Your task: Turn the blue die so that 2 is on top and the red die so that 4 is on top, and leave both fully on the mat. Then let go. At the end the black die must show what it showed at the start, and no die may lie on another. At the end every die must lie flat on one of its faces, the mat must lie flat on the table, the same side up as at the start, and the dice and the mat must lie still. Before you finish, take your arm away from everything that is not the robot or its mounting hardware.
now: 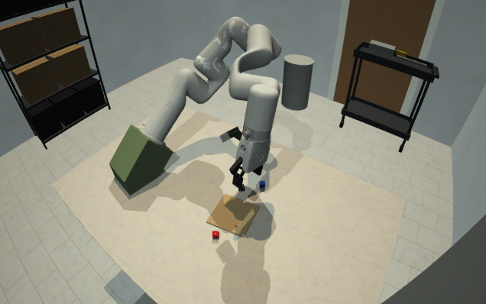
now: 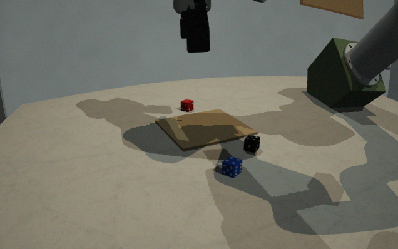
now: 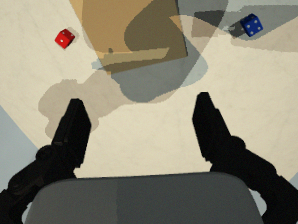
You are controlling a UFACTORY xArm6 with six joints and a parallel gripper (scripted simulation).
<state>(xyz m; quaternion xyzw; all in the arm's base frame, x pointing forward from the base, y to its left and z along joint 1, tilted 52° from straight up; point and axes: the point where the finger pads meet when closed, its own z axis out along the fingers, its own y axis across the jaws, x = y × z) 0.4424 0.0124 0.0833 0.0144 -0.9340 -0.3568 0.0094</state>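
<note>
The red die is 150 mm to the right of my hand and 160 mm below it. From my hand the other things lie so: blue die: 30 mm behind, 120 mm to the left, 160 mm below; then tan mat: 20 mm behind, 40 mm to the right, 170 mm below; then black die: 80 mm behind, 60 mm to the left, 160 mm below.
</note>
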